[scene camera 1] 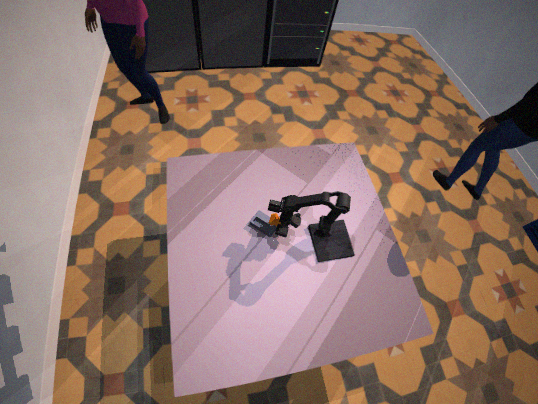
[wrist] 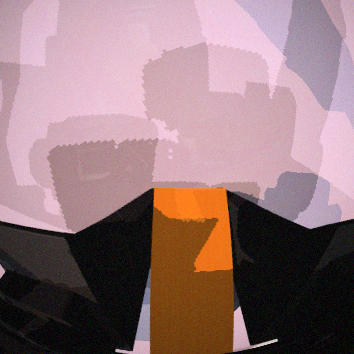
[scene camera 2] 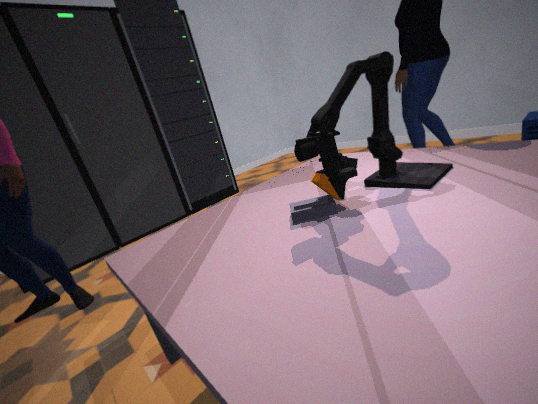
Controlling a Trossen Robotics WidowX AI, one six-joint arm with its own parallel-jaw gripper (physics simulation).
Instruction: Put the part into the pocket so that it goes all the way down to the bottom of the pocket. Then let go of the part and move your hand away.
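Places are measured from the arm's base along level axes (x ahead, y left, z up), in centimetres.
Pixels of known places: gripper, fingertip midpoint: (wrist: pixel 186 195) (scene camera 2: pixel 340 198); arm's base at its link origin: (scene camera 1: pixel 322 232) (scene camera 2: pixel 387 174).
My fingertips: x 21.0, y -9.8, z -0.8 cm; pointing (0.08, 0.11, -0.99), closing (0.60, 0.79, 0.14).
Observation:
For each thing: its middle in the pictures, then the offset to it from my fingertips. Level surfaces: height alone.
- orange part at the middle of its body: (wrist: pixel 223 315) (scene camera 2: pixel 329 187) (scene camera 1: pixel 277 224) dx +3.0, dy -1.4, dz +5.4 cm
- pocket block at the middle of its body: (wrist: pixel 184 298) (scene camera 2: pixel 312 208) (scene camera 1: pixel 264 223) dx +8.2, dy -6.1, dz +0.2 cm
- pink table top at its surface level: dz -1.6 cm
The orange part (scene camera 1: pixel 274 219) (scene camera 2: pixel 325 185) (wrist: pixel 192 295) is held between the black fingers. In scene camera 2 it is steeply tilted, its far end raised away from the fingertips. My gripper (scene camera 1: pixel 281 230) (scene camera 2: pixel 341 196) (wrist: pixel 186 195) is shut on it, above and beside the near end of the dark grey pocket block. The pocket block (scene camera 1: pixel 268 230) (scene camera 2: pixel 300 218) lies flat on the pink table top; the left part of its slot shows open, with no part in it. The near end of the block is partly hidden by the gripper and part. Whether the part touches the block is unclear.
The arm's black base plate (scene camera 1: pixel 336 246) (scene camera 2: pixel 425 176) stands on the pink table top (scene camera 1: pixel 215 310) (scene camera 2: pixel 260 310), to the right of the block. Shadows of the arm fall around the block. Dark cabinets (scene camera 1: pixel 232 32) (scene camera 2: pixel 65 125) and two people stand beyond the table.

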